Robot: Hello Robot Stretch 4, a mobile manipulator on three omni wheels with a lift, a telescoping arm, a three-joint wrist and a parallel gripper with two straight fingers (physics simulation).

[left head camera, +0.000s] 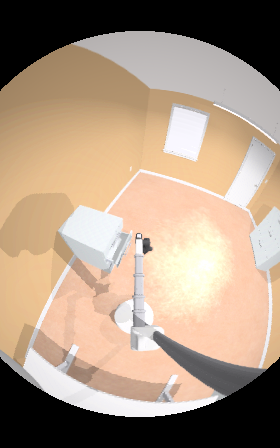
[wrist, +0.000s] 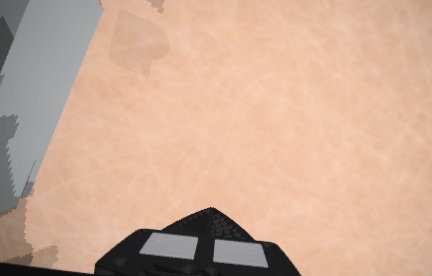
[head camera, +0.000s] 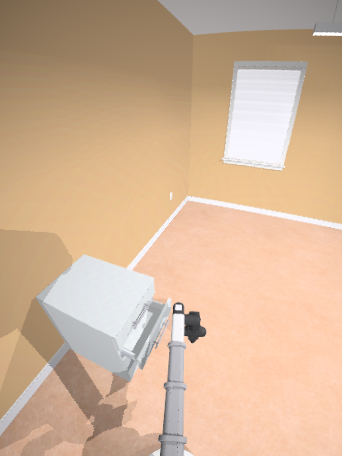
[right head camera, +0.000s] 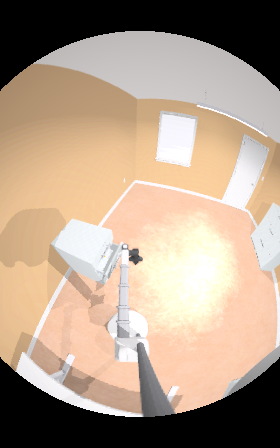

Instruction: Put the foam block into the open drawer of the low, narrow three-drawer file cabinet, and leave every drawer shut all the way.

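Places are measured from the robot's base along level axes (x left, y down, z back), in centimetres.
Pixels of known places: gripper, fingertip midpoint: (left head camera: pixel 143 253) (wrist: pixel 210 227) (head camera: pixel 192 341) (right head camera: pixel 135 264).
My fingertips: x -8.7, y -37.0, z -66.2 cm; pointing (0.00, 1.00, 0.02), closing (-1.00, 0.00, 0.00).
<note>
Behind a point stands the place of what it marks.
The low, narrow file cabinet (head camera: pixel 85 295) @(x 53.0, y -61.8, z -75.7 cm) (left head camera: pixel 92 230) @(x 42.9, y -61.7, z -74.4 cm) (right head camera: pixel 82 245) @(x 41.8, y -61.8, z -71.3 cm) is pale grey and stands against the left wall. A drawer (head camera: pixel 161 320) @(x 9.8, y -44.8, z -74.3 cm) (left head camera: pixel 126 246) @(x 10.1, y -39.3, z -72.4 cm) (right head camera: pixel 116 257) @(x 10.7, y -41.1, z -71.6 cm) below the top one stands open; the top drawer looks shut. A tiny yellow spot, the foam block (right head camera: pixel 104 256) @(x 25.1, y -36.6, z -74.8 cm), shows inside the open drawer in the right head view. My gripper (head camera: pixel 194 339) @(x -8.7, y -37.0, z -66.2 cm) (left head camera: pixel 147 245) (right head camera: pixel 135 257) (wrist: pixel 210 227) @(x -8.7, y -37.0, z -66.2 cm) is shut and holds nothing. It hangs beside the open drawer's front, on its right in the head view. A grey panel of the cabinet or drawer fills the wrist view's upper left.
The telescoping arm (head camera: pixel 174 395) @(x 0.1, y -70.8, z -29.9 cm) reaches forward from the mast, right of the cabinet. My round white base (left head camera: pixel 125 316) @(x 8.6, y -18.7, z 0.0 cm) is below it. Another pale cabinet (left head camera: pixel 267 242) @(x -260.5, y -45.5, z -70.4 cm) (right head camera: pixel 267 240) @(x -262.4, y -41.2, z -75.9 cm) stands at the right wall. White legs (left head camera: pixel 69 357) of furniture show at the lower left.
</note>
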